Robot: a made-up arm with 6 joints. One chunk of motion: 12 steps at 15 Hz.
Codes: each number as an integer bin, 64 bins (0 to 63) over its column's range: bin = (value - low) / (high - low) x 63, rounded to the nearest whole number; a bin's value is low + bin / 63 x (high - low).
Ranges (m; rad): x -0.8..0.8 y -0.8..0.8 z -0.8..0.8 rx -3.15..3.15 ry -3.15..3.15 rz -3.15..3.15
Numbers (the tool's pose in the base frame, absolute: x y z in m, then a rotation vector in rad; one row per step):
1: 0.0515 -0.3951 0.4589 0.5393 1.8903 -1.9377
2: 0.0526 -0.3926 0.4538 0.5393 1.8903 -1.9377
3: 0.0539 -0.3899 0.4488 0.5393 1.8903 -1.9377
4: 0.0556 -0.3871 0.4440 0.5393 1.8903 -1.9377
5: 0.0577 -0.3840 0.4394 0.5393 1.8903 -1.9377
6: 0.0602 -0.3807 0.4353 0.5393 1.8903 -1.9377
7: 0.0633 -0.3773 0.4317 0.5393 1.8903 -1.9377
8: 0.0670 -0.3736 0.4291 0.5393 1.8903 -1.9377
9: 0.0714 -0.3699 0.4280 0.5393 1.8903 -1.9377
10: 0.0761 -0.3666 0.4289 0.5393 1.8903 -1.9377
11: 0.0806 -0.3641 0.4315 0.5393 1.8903 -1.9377
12: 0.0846 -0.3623 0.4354 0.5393 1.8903 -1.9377
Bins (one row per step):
1: 34 16 50 37 50 12
2: 34 16 49 37 50 12
3: 34 16 49 37 50 12
4: 34 16 49 37 50 12
5: 34 16 49 37 50 12
6: 34 17 49 37 50 12
7: 34 17 48 37 50 12
8: 34 17 48 37 50 12
9: 34 17 48 37 50 12
10: 34 17 48 37 50 12
11: 35 17 48 37 50 12
12: 35 17 49 37 50 12

